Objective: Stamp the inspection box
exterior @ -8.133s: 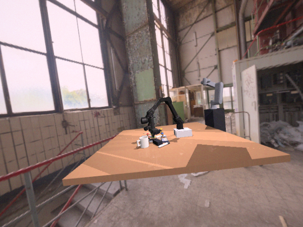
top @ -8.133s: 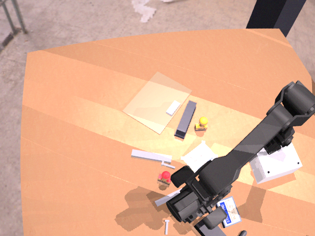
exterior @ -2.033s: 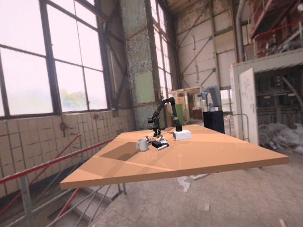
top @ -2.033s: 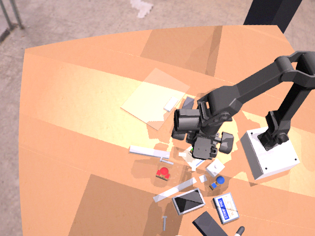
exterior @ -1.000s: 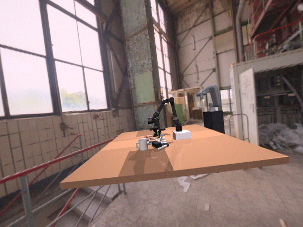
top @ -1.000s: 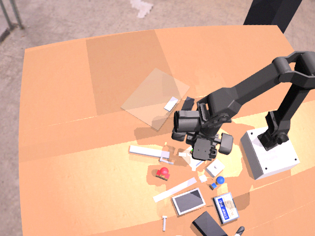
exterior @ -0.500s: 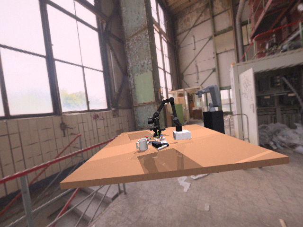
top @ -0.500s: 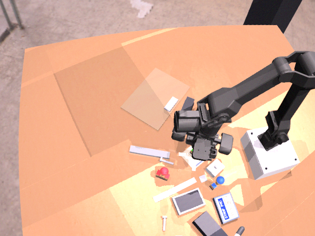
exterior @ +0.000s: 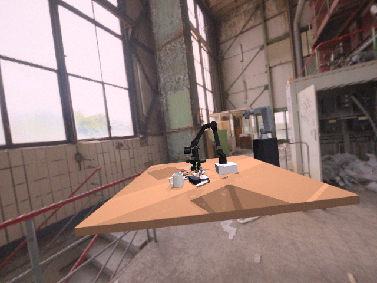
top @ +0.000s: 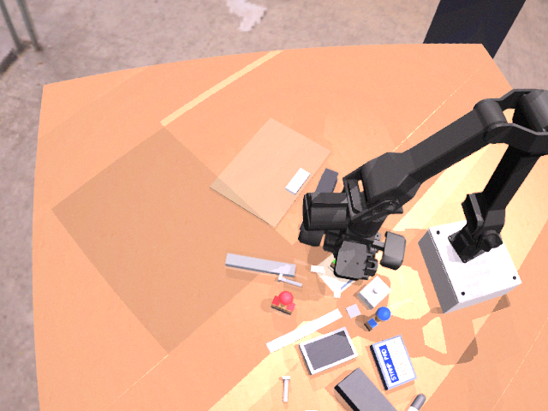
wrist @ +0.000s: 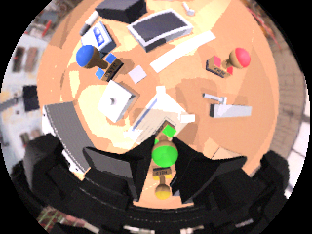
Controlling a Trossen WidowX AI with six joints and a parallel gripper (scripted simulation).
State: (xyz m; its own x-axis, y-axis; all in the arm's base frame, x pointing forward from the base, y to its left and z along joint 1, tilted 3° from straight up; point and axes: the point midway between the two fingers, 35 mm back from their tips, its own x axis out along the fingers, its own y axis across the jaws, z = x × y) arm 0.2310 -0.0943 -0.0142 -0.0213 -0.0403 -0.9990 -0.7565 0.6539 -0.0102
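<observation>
Now: the green-knobbed stamp right at my gripper tip. The rest, counted from my gripper tip: white card: 1 cm to the left, 3 cm below; white box: 3 cm behind, 9 cm to the left, 1 cm below; yellow stamp: 6 cm behind, 8 cm to the right.
</observation>
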